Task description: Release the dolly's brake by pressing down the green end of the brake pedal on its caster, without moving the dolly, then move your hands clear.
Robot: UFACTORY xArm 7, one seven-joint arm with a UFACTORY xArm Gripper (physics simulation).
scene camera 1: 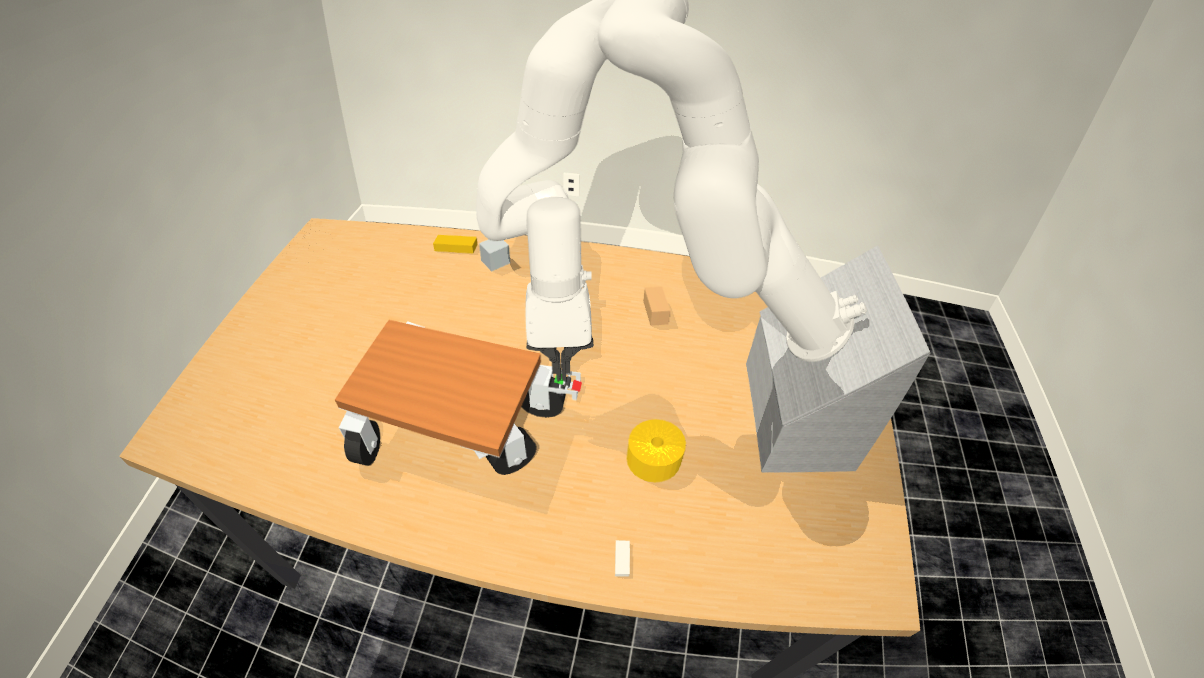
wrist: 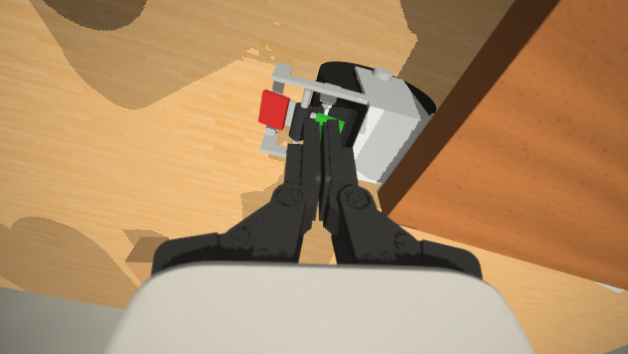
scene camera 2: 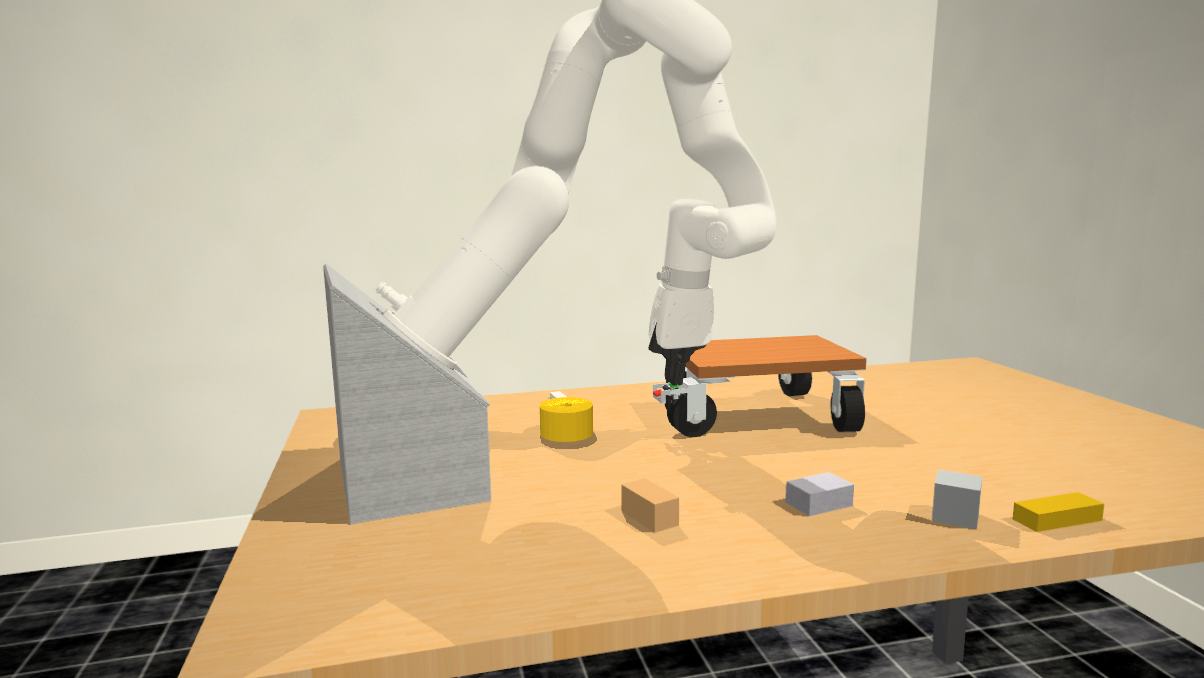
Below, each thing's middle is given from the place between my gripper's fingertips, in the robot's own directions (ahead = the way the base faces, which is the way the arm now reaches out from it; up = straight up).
The dolly (scene camera 1: 468, 392) is 15 cm ahead of my hand, 8 cm to the left of it and 3 cm below it. The rest, counted from my hand: yellow cylinder (scene camera 1: 656, 447): 18 cm behind, 7 cm below, 5 cm to the left; then lavender block (scene camera 2: 821, 493): 30 cm to the right, 14 cm ahead, 8 cm below; then tan block (scene camera 2: 657, 509): 31 cm to the right, 10 cm behind, 8 cm below.
